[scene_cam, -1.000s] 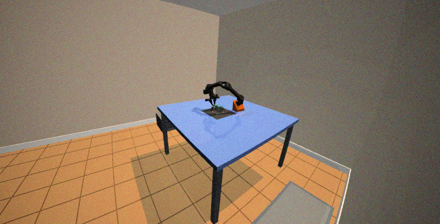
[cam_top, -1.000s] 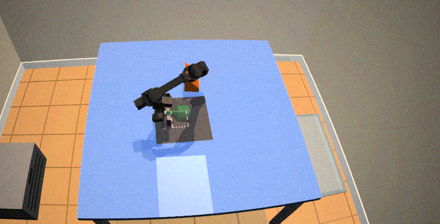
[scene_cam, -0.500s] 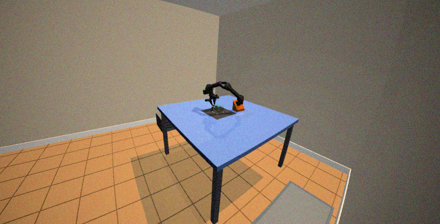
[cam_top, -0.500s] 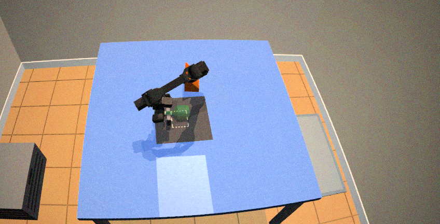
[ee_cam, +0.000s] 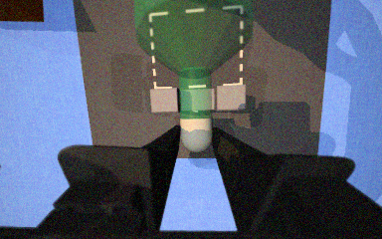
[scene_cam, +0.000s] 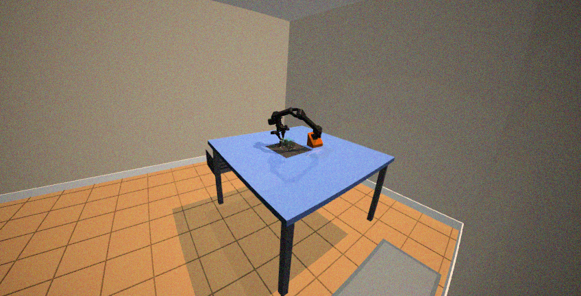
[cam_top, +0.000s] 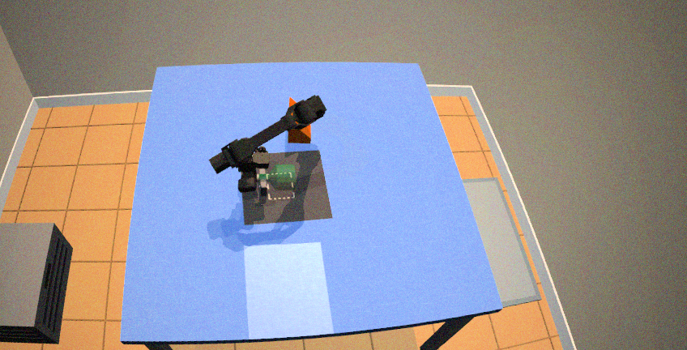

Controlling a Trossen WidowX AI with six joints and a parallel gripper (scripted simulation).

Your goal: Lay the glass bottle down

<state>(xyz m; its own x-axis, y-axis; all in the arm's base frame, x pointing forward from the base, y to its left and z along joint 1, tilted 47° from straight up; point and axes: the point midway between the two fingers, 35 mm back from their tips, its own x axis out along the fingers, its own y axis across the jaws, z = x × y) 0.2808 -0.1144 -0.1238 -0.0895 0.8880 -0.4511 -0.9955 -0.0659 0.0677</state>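
Now: gripper tip 50 mm to the right of the glass bottle. The rest, counted from my gripper tip: dark mat: 10 mm behind, 110 mm to the left, 50 mm below.
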